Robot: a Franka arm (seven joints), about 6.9 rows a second.
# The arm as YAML. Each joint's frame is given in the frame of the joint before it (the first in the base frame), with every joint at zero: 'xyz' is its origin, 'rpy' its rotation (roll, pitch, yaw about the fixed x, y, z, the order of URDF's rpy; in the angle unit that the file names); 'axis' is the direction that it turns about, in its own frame. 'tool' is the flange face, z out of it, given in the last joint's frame.
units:
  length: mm
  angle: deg
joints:
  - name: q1
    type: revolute
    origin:
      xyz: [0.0, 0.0, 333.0]
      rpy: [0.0, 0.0, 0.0]
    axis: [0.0, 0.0, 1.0]
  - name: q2
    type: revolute
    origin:
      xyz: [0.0, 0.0, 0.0]
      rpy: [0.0, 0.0, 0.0]
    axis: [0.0, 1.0, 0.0]
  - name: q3
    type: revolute
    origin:
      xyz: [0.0, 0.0, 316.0]
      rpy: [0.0, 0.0, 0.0]
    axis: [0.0, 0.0, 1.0]
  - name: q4
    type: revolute
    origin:
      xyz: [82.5, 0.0, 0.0]
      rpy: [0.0, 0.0, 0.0]
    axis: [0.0, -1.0, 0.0]
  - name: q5
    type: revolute
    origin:
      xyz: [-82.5, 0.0, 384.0]
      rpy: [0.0, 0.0, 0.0]
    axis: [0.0, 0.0, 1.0]
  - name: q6
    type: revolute
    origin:
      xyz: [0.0, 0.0, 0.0]
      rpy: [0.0, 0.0, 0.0]
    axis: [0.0, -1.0, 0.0]
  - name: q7
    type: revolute
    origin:
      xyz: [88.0, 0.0, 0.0]
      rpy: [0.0, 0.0, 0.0]
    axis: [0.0, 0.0, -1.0]
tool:
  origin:
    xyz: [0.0, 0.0, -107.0]
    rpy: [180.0, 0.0, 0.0]
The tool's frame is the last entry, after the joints.
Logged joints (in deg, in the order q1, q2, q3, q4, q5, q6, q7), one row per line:
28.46, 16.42, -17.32, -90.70, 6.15, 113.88, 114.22
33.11, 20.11, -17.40, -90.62, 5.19, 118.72, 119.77
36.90, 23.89, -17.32, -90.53, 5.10, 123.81, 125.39
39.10, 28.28, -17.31, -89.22, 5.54, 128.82, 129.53
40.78, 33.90, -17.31, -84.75, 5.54, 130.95, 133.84
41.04, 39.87, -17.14, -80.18, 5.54, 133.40, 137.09
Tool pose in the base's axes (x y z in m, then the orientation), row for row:
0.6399, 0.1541, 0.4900, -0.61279, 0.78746, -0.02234, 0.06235
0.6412, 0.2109, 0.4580, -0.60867, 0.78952, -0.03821, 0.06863
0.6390, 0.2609, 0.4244, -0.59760, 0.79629, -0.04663, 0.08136
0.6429, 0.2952, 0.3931, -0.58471, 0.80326, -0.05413, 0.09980
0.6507, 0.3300, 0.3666, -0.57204, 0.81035, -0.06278, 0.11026
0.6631, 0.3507, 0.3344, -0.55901, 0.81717, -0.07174, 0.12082
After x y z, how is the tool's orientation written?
As a quaternion, x y z w.
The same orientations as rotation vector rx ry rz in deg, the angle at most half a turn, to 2 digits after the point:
-106.13, 136.38, -3.87
-105.02, 136.22, -6.59
-102.33, 136.35, -7.98
-99.04, 136.06, -9.17
-96.31, 136.44, -10.57
-93.55, 136.75, -12.01

